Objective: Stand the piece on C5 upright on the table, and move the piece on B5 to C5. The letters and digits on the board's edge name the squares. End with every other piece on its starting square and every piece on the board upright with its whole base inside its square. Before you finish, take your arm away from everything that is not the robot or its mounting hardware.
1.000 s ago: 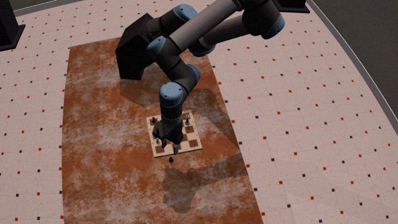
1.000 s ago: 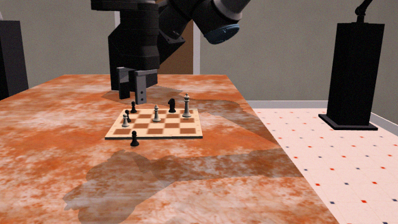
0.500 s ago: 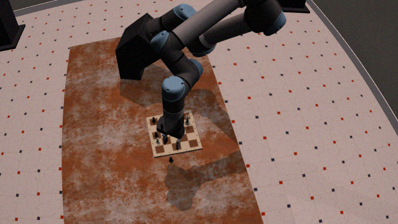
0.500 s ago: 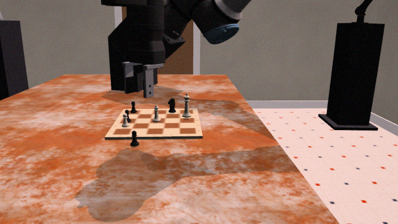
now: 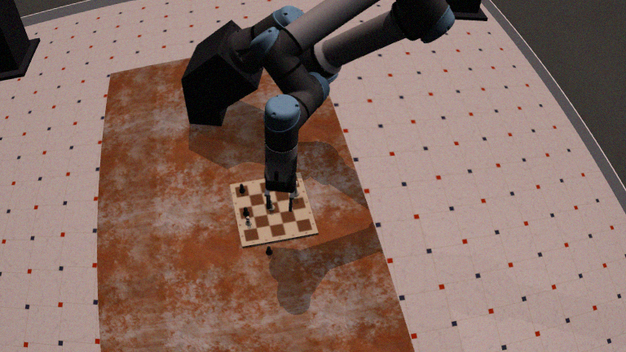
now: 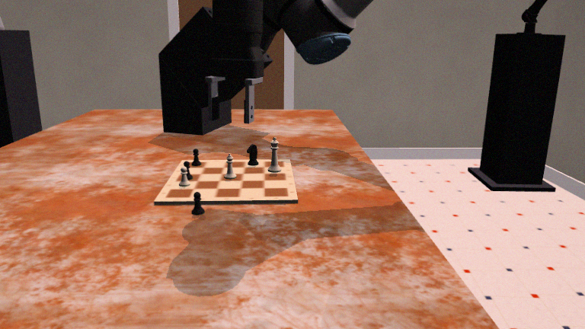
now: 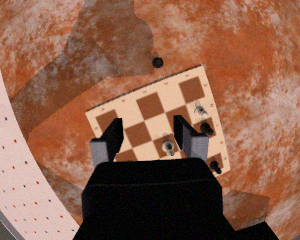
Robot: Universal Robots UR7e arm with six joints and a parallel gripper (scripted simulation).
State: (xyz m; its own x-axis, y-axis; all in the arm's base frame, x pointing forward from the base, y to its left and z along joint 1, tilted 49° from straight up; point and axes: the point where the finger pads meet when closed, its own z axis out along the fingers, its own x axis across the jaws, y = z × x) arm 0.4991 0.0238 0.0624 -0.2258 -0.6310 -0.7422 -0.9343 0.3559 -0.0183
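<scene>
The white queen lies 120 mm behind my hand, 100 mm below it and 60 mm to the left of it. Round my hand: chessboard (140 mm below, 70 mm behind, 20 mm to the right); then white bishop (110 mm below, 80 mm behind, 20 mm to the right); then white pawn (120 mm below, 90 mm to the right, 30 mm behind).
</scene>
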